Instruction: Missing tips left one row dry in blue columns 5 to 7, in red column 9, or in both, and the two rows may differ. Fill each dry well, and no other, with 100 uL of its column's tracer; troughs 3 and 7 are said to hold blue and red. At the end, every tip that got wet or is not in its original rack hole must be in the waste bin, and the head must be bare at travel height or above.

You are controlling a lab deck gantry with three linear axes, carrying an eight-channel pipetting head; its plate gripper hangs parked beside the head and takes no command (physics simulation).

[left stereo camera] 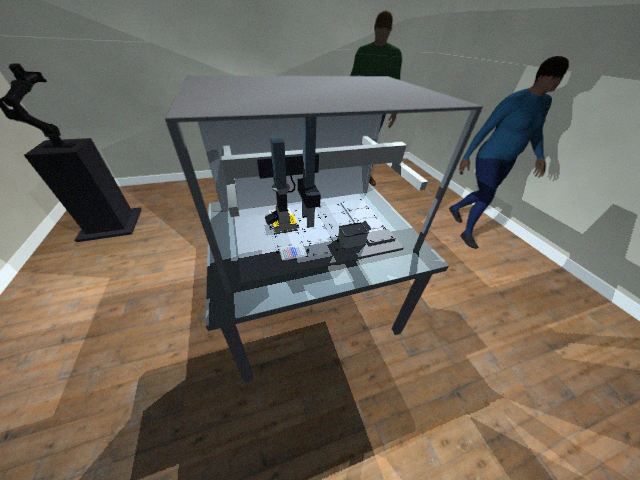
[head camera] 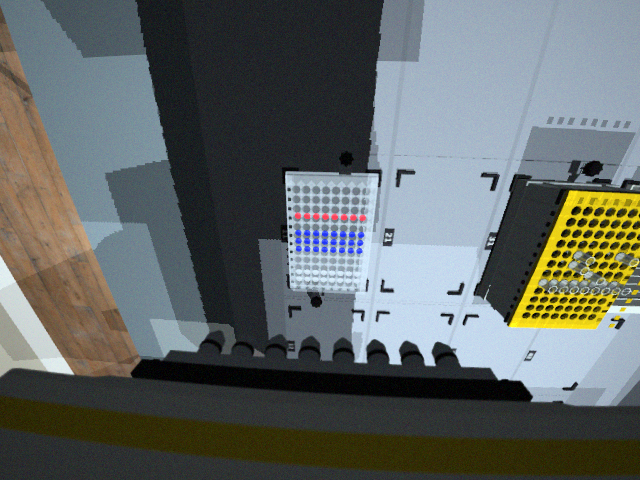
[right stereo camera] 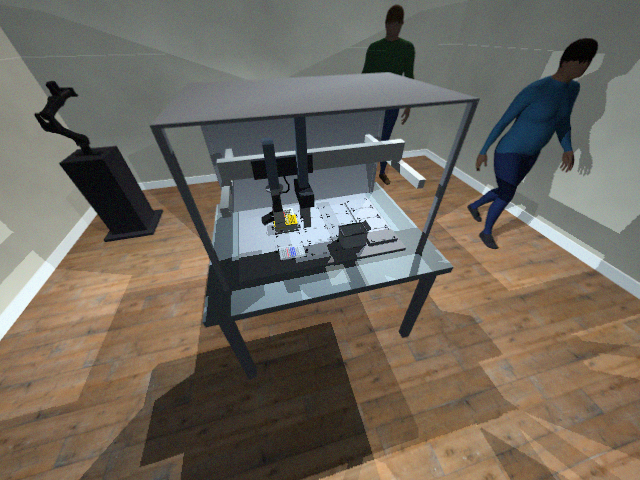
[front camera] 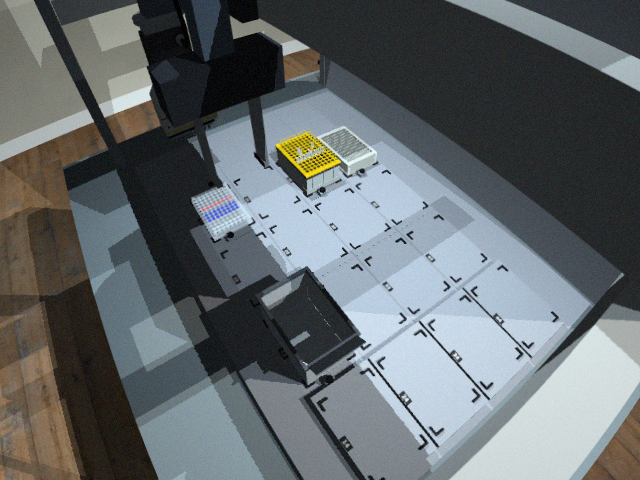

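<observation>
The well plate (front camera: 223,230) (head camera: 333,178) shows one red line and three blue lines; in the head view each has a dot in every row. The pipetting head's nozzles (head camera: 343,351) are dark and bare. The head (left stereo camera: 285,221) (right stereo camera: 279,219) hangs above the deck near the yellow tip rack (front camera: 323,181) (head camera: 555,323). Clear tips (front camera: 310,153) (head camera: 584,289) stand in one line of it, with a few more apart. The white trough block (front camera: 360,162) sits beside the rack; its liquids are unclear. The waste bin (front camera: 279,322) holds a pale patch I cannot identify. My parked gripper (front camera: 238,174) has its two fingers apart, with nothing between them.
Corner brackets and number labels mark the deck positions. A dark plate-like raised base (left stereo camera: 381,237) lies right of the bin. Frame posts (left stereo camera: 193,180) (right stereo camera: 183,191) surround the deck. Two people (left stereo camera: 379,56) (left stereo camera: 516,121) stand beyond it, and a dark arm on a pedestal (left stereo camera: 85,191) is at left.
</observation>
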